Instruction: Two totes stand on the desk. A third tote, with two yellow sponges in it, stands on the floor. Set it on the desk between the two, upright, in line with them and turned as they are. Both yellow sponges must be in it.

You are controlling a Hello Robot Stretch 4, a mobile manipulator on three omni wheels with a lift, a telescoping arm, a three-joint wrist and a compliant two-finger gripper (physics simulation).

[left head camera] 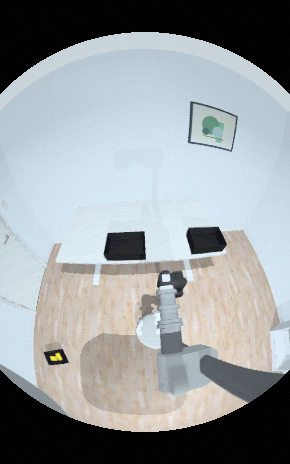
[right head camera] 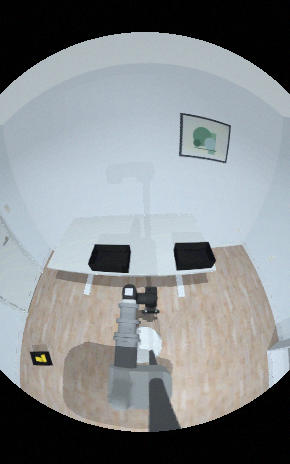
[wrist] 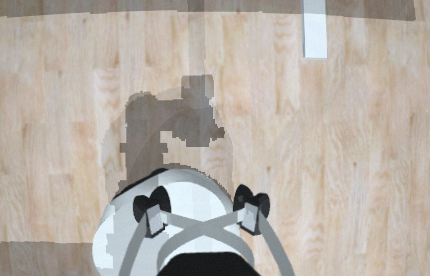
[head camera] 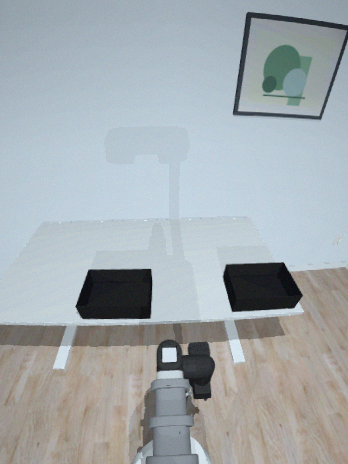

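Observation:
Two black totes stand upright on the white desk (head camera: 40, 280) (left head camera: 75, 235) (right head camera: 70, 240): the left tote (head camera: 117, 295) (left head camera: 125, 246) (right head camera: 110, 258) and the right tote (head camera: 262, 287) (left head camera: 206, 240) (right head camera: 195, 256), with a gap between them. The third black tote (left head camera: 64, 358) (right head camera: 48, 361) stands on the floor at the far left, in front of the desk. Yellow sponges (left head camera: 55, 357) (right head camera: 41, 357) lie in it; they look merged, so I cannot count them. My gripper (wrist: 201, 201) is open and empty, pointing down over the base, in front of the desk and far from the floor tote.
My white round base (left head camera: 148, 331) (right head camera: 149, 344) (wrist: 195, 200) stands below the gripper. The arm (head camera: 172, 415) (left head camera: 169, 310) (right head camera: 126, 325) is drawn in short of the desk. A desk leg (head camera: 235, 342) (wrist: 315, 30) reaches forward on the floor. A picture (head camera: 291, 67) hangs on the wall.

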